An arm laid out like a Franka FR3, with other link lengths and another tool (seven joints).
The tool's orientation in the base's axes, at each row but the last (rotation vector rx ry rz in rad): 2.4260, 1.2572, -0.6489; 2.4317, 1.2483, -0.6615; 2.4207, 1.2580, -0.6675; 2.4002, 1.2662, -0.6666; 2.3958, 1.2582, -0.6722; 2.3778, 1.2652, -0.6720; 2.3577, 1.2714, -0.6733
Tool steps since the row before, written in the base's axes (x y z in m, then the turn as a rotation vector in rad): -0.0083, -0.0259, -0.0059, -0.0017, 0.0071, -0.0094; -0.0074, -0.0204, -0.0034, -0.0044, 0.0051, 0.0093; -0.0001, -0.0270, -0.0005, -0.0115, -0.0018, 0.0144; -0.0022, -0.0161, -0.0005, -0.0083, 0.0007, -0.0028; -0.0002, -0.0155, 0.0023, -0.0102, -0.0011, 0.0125; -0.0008, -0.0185, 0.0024, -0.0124, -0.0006, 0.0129; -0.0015, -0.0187, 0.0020, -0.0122, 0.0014, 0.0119
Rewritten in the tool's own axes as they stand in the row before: -0.0186, 0.0070, 0.0195, 0.0090, -0.0061, 0.0049; -0.0156, 0.0051, 0.0146, -0.0038, -0.0058, -0.0092; -0.0180, 0.0149, 0.0136, -0.0148, -0.0075, -0.0082; -0.0117, 0.0068, 0.0090, -0.0021, -0.0076, 0.0040; -0.0117, 0.0085, 0.0060, -0.0127, -0.0068, -0.0073; -0.0141, 0.0094, 0.0078, -0.0137, -0.0089, -0.0073; -0.0143, 0.0087, 0.0087, -0.0117, -0.0099, -0.0076
